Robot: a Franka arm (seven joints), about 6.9 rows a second.
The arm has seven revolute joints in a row. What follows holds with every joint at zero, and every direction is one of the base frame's. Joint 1 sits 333 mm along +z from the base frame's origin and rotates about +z. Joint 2 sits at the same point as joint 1 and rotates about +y. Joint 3 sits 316 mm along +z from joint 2 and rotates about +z. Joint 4 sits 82.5 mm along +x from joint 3 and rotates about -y. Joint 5 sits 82.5 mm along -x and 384 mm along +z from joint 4 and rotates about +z. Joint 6 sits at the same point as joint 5 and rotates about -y. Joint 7 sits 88 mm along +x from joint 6 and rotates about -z. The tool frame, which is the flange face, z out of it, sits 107 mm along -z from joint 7; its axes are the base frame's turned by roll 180, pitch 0 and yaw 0 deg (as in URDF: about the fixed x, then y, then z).
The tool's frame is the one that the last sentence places.
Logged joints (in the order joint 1, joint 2, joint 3, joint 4, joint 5, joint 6, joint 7), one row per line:
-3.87 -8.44 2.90 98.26 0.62 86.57 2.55
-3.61 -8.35 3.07 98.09 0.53 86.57 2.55
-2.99 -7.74 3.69 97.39 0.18 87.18 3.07
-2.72 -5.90 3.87 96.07 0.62 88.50 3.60
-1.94 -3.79 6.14 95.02 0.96 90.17 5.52
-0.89 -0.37 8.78 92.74 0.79 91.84 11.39
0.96 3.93 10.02 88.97 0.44 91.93 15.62
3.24 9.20 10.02 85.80 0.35 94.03 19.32
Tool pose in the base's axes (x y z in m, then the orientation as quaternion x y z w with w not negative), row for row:
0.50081 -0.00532 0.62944 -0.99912 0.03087 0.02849 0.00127
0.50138 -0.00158 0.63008 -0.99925 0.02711 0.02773 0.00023
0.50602 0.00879 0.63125 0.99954 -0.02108 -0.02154 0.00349
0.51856 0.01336 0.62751 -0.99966 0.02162 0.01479 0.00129
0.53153 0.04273 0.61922 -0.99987 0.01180 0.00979 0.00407
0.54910 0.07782 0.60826 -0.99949 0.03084 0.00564 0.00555
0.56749 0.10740 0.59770 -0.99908 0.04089 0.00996 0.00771
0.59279 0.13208 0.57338 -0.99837 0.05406 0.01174 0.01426
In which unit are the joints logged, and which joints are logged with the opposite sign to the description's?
The joints are logged in degrees. Opposite sign: joint 4.
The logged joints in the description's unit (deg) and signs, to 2 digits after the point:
-3.87 -8.44 2.90 -98.26 0.62 86.57 2.55
-3.61 -8.35 3.07 -98.09 0.53 86.57 2.55
-2.99 -7.74 3.69 -97.39 0.18 87.18 3.07
-2.72 -5.90 3.87 -96.07 0.62 88.50 3.60
-1.94 -3.79 6.14 -95.02 0.96 90.17 5.52
-0.89 -0.37 8.78 -92.74 0.79 91.84 11.39
0.96 3.93 10.02 -88.97 0.44 91.93 15.62
3.24 9.20 10.02 -85.80 0.35 94.03 19.32

